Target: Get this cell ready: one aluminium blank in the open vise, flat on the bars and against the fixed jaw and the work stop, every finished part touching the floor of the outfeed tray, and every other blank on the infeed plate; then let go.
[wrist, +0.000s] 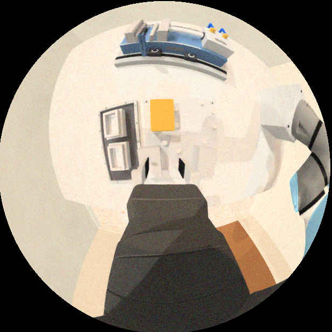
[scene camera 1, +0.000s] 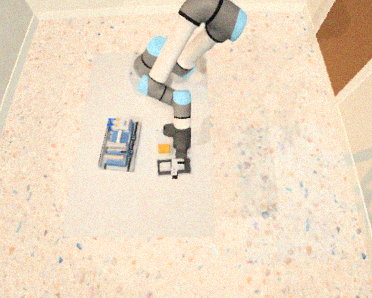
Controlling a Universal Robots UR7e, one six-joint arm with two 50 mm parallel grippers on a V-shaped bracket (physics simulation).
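Places are measured from the arm's base along level axes (x ahead, y left, z up), in centimetres.
Pixels of known places: arm's base at its link origin: (scene camera 1: 145, 68).
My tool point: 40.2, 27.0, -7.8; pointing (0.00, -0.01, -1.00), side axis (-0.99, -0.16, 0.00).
Ahead of a thing's pixels: the offset from my tool point to its top centre, as dx, dy, dz.
My gripper (scene camera 1: 174, 168) (wrist: 164, 168) is open, its dark pads apart with no blank visible between them. It points down beside the outfeed tray in the wrist view and overlaps it in the scene view. A pale blank (wrist: 151, 154) lies below, partly behind the left finger. The dark outfeed tray (wrist: 133, 117) holds two pocketed finished parts, an upper one (wrist: 114, 123) and a lower one (wrist: 118, 155); contact with its floor is unclear. The blue vise {+3.1, -33.5, +2.0} (scene camera 1: 119, 136) (wrist: 175, 48) has pale blocks near its jaws; whether one is a blank is unclear.
An orange block {+1.8, -8.4, -3.5} (scene camera 1: 164, 148) (wrist: 162, 115) stands beside the tray, near the pale infeed plate (wrist: 192, 117) with small pegs. Blue and yellow fittings (wrist: 223, 32) sit at the vise's right end in the wrist view. The robot's own arm (wrist: 312, 135) is at the right there.
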